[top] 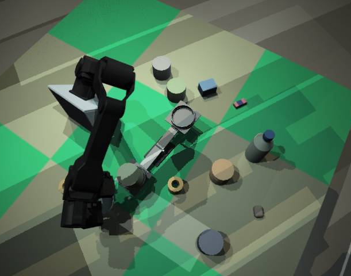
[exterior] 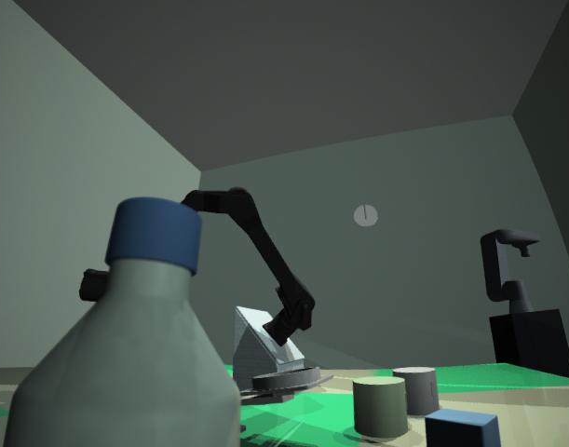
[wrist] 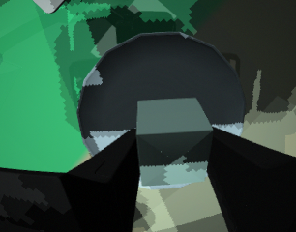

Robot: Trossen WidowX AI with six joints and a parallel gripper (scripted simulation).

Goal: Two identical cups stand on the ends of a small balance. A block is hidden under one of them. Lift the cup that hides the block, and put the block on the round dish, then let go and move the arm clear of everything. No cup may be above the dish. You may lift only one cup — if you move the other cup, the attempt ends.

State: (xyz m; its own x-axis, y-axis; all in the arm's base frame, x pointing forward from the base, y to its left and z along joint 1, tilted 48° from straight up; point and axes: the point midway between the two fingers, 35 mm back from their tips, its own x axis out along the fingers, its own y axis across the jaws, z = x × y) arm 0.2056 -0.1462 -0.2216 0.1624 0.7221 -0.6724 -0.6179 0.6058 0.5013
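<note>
My gripper tip is 20 mm above the pale blue round dish. From my gripper tip the other things lie so: grey cylinder 40 mm behind, 560 mm to the left, 20 mm above; tan cylinder 310 mm ahead, 240 mm to the left, 20 mm above; grey block 480 mm ahead, 200 mm to the left, 10 mm below.
</note>
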